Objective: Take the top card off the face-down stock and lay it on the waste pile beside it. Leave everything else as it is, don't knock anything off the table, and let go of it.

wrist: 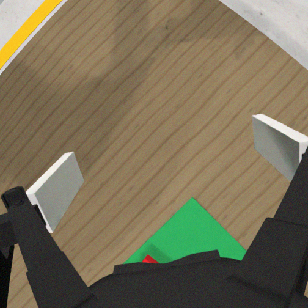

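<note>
My gripper (163, 149) is wide open, with its two pale finger pads far apart and no card between them. It hangs above the wooden table. A green mat or sheet (192, 230) shows at the bottom centre, partly hidden behind the gripper body. A small red corner of something (149, 259) shows on the green surface, at the edge of the gripper body; what it belongs to is hidden. The face-down stock and the waste pile cannot be made out in this view.
The wooden table top (165, 90) fills most of the view. Its edges run across the upper left and upper right corners. A yellow stripe (27, 32) lies on the light grey floor beyond the upper left edge. A dark object shows at the lower left border.
</note>
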